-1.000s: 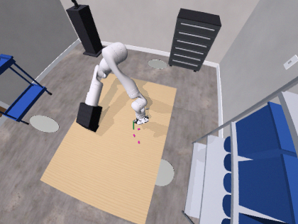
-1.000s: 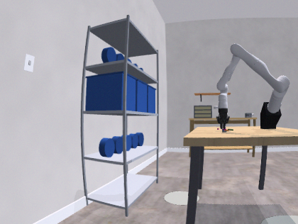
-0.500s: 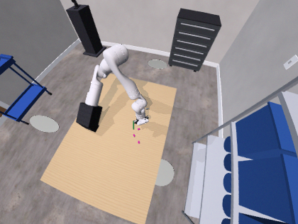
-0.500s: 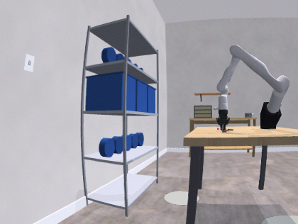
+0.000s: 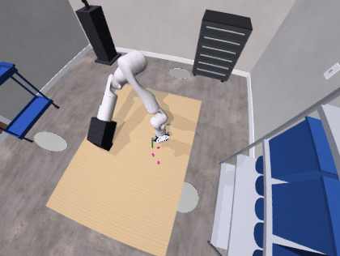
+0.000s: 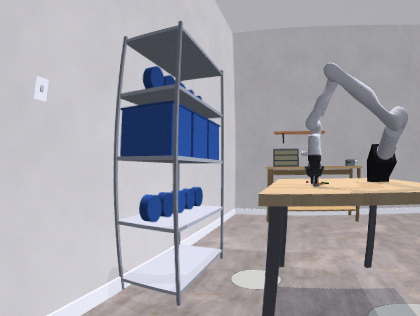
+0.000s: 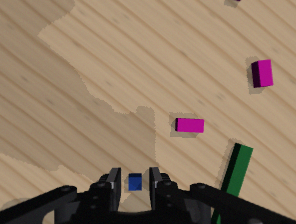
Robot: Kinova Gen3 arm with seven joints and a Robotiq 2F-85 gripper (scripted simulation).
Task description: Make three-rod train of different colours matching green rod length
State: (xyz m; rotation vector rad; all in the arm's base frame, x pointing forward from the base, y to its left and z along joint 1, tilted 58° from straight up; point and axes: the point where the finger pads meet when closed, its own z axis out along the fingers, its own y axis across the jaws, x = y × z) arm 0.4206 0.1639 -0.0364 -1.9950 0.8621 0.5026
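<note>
My hand is 10 mm above the small blue rod. Round my hand: grey rod: 10 mm behind, 160 mm to the left, 10 mm below; then green rod: 60 mm behind, 40 mm to the right, 10 mm below; then orange rod: 30 mm behind, 40 mm to the left, 10 mm below.
</note>
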